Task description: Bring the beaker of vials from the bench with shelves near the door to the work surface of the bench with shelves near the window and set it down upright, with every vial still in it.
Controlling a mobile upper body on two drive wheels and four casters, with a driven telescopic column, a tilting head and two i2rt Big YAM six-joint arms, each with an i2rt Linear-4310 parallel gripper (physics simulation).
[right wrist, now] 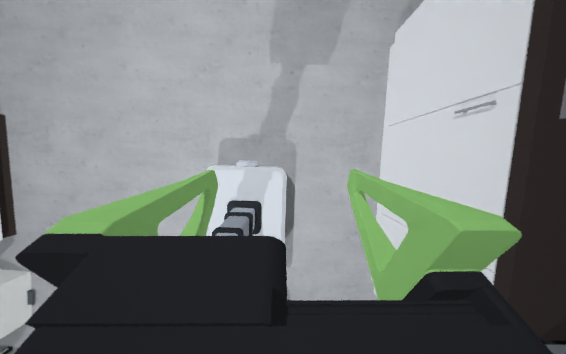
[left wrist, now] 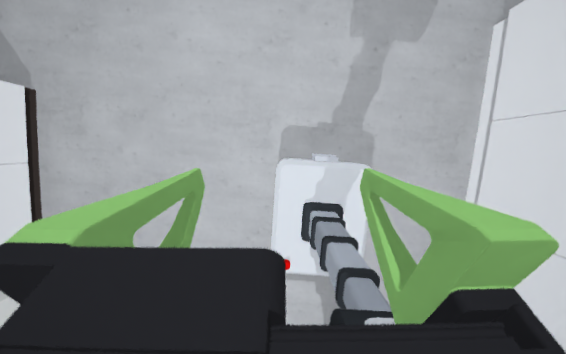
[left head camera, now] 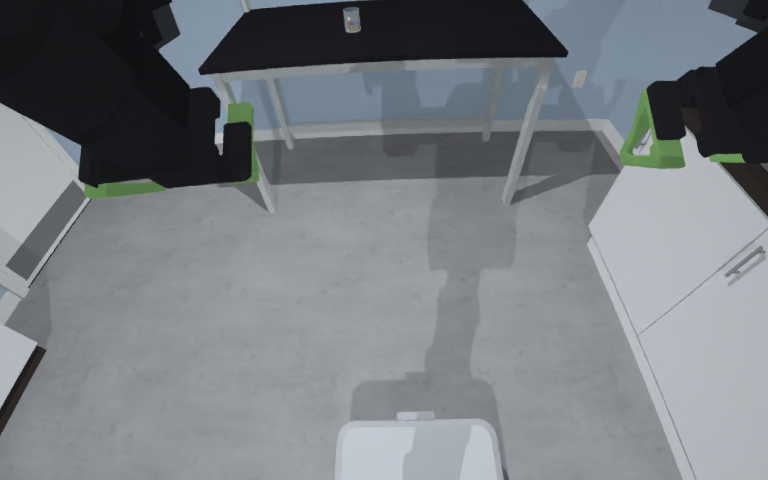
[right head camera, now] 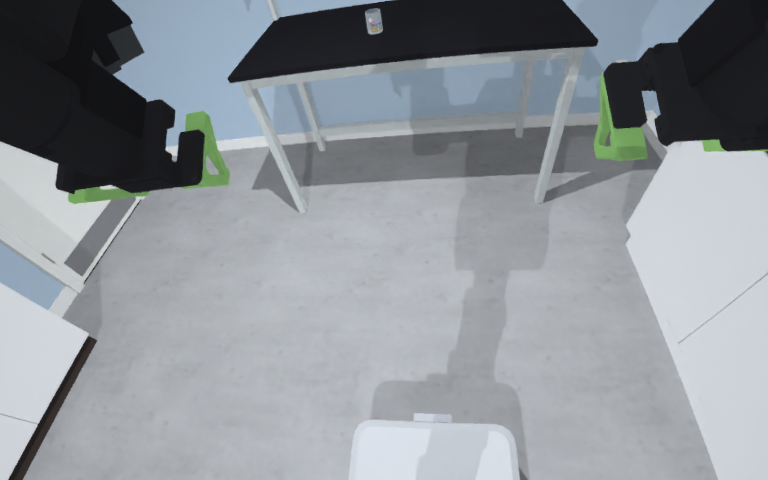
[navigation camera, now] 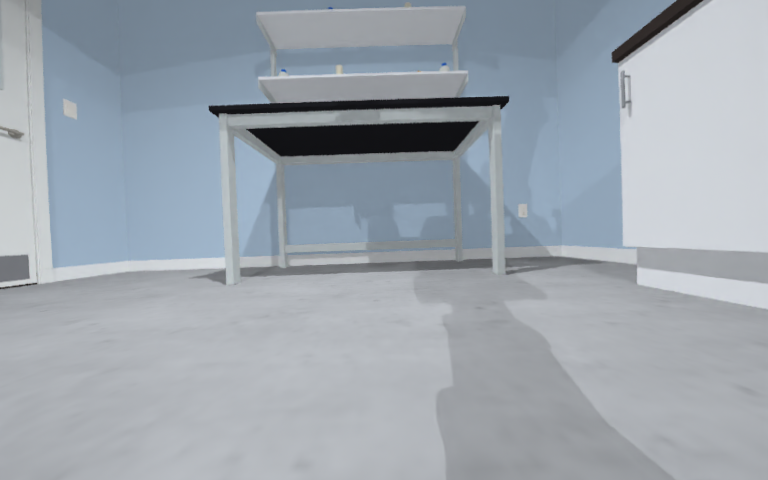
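The beaker of vials [left head camera: 352,21] [right head camera: 373,22] is a small clear vessel with coloured bits inside. It stands upright on the black top of the bench with shelves [left head camera: 453,31] [right head camera: 481,28] [navigation camera: 362,104], left of the middle. The vials are too small to count. My left gripper [left wrist: 282,177] is open and empty, with green fingers spread, over the floor and the robot's base. My right gripper [right wrist: 282,177] is also open and empty, in front of the white cabinets. Both are well short of the beaker. The bench near the window is not recognisable in these views.
A door [navigation camera: 14,169] stands left of the bench. White cabinets [left head camera: 679,243] [right wrist: 450,150] [navigation camera: 690,158] line the right side. Another white cabinet [left head camera: 14,362] [right head camera: 33,362] is at lower left. Shelves [navigation camera: 362,84] above the bench hold small bottles. The robot's white base [left head camera: 373,452] is at bottom.
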